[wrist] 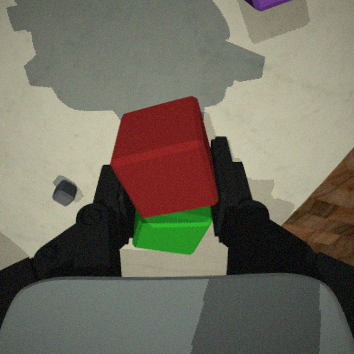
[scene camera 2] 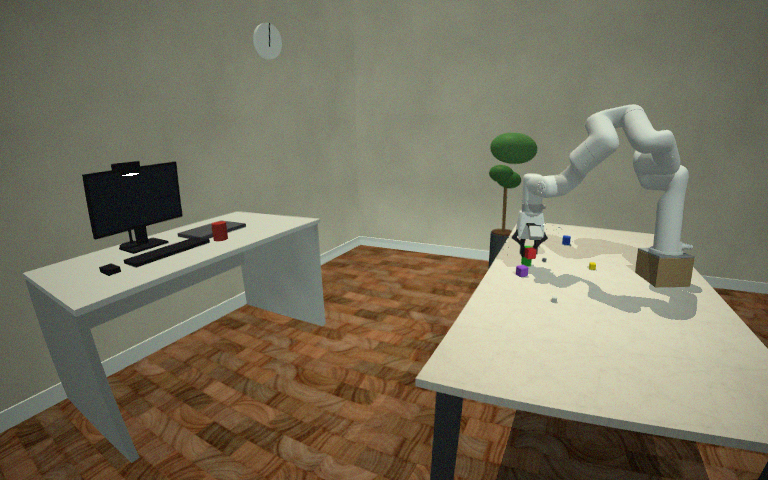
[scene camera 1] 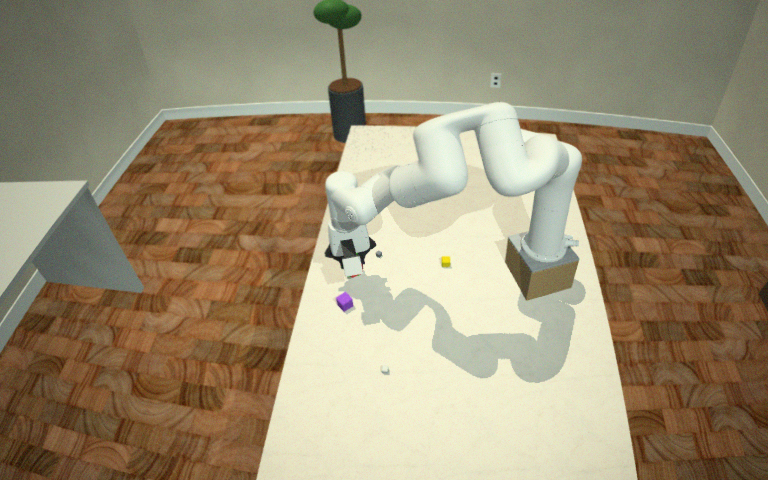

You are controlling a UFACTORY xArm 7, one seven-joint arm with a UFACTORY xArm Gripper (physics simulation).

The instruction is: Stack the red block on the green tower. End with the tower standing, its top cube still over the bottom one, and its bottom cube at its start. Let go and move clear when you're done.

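Places are measured from the arm's base along level axes (x ahead, y left, z up), in centimetres.
Pixels of known places: gripper, fingertip midpoint: (wrist: 172, 158) (scene camera 2: 528, 256); arm's base at its link origin: (scene camera 2: 665, 251) (scene camera 1: 543, 247).
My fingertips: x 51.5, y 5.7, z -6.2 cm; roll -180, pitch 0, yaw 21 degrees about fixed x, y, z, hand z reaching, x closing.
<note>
For each thing: its top centre in the pictures, then the offset to it from my fingertips.
- red block at its top centre: (wrist: 167, 187) (scene camera 2: 530, 248) dx -0.7, dy +1.4, dz +3.5 cm
- purple block at its top centre: (scene camera 1: 344, 298) (scene camera 2: 522, 266) dx +0.8, dy +10.1, dz -0.8 cm
- small dark grey block at its top centre: (wrist: 61, 199) (scene camera 1: 378, 252) (scene camera 2: 544, 258) dx -5.8, dy -8.7, dz -2.6 cm
- yellow block at its top centre: (scene camera 1: 446, 258) (scene camera 2: 592, 263) dx -25.1, dy -6.8, dz -1.7 cm
- blue block at its top centre: (scene camera 2: 566, 236) dx -14.0, dy -38.9, dz -0.5 cm
- small white block at its top centre: (scene camera 1: 385, 368) (scene camera 2: 554, 296) dx -12.1, dy +28.9, dz -2.5 cm
My gripper (scene camera 1: 352, 266) (scene camera 2: 530, 249) (wrist: 172, 158) is shut on the red block (scene camera 2: 530, 253) (wrist: 162, 160), which looks tilted between the fingers. A thin part of the red block shows under the gripper in scene camera 1. The green tower (scene camera 2: 526, 262) (wrist: 172, 237) is close by the red block. In scene camera 2, green shows both above and below the red block, which covers the tower's middle. In the wrist view, green shows below the red block, between the fingers, and looks skewed. Whether red and green touch is unclear.
A purple block (scene camera 1: 344, 301) (scene camera 2: 522, 271) (wrist: 267, 4) stands near the tower. A small dark grey block (scene camera 1: 378, 254) (scene camera 2: 544, 259) (wrist: 65, 192) is beside the gripper. Farther off are a yellow block (scene camera 1: 445, 261) (scene camera 2: 592, 266), a blue block (scene camera 2: 566, 240) and a small white block (scene camera 1: 384, 369) (scene camera 2: 553, 300).
</note>
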